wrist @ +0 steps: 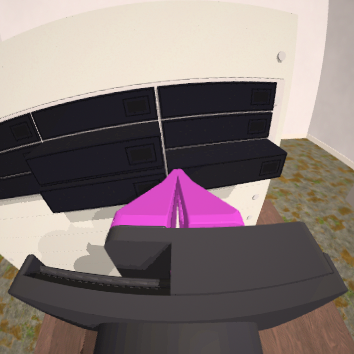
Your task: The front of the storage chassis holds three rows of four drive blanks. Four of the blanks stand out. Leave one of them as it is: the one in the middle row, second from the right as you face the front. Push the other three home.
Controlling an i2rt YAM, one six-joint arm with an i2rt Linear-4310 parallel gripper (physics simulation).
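Frame: origin at the arm's base, x ahead, y left, z up, level; centimetres.
Seen in the pictures: gripper, between the fingertips: (176, 175).
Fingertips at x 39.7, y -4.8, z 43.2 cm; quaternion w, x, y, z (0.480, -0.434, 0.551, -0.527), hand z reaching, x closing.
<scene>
A point is followed by its place in that frame.
The cream storage chassis (150, 45) @(z 52.8, x 44.5, y -4.2 cm) holds dark drive blanks. In the middle row, the blank second from the right (95, 162) @(z 45.3, x 40.0, y 1.1 cm) stands out. Below it, the bottom-row blank second from the right (85, 194) @(z 42.8, x 39.6, y 2.7 cm) also stands out. The bottom-row blank at the far right (227, 172) @(z 42.7, x 39.7, y -9.1 cm) stands out too. The top right blank (215, 100) @(z 48.1, x 42.9, y -9.0 cm) and the middle right blank (215, 131) @(z 45.2, x 42.9, y -9.1 cm) sit flush, as does the top blank second from the right (90, 114) @(z 48.2, x 43.1, y 1.4 cm). My magenta-tipped gripper (176, 175) @(z 43.3, x 39.7, y -4.8 cm) is shut and empty. Its tips overlap the bottom right blank's left end in view; contact cannot be told.
Blanks farther left (20, 131) @(z 48.2, x 43.2, y 8.6 cm) are partly cut off by the view's edge. A round knob (281, 56) @(z 52.0, x 44.1, y -16.4 cm) is on the chassis at the upper right. A wooden surface (274, 222) @(z -4.0, x 62.7, y -46.1 cm) shows below the chassis, a patterned floor (320, 190) and pale wall (337, 90) at the right.
</scene>
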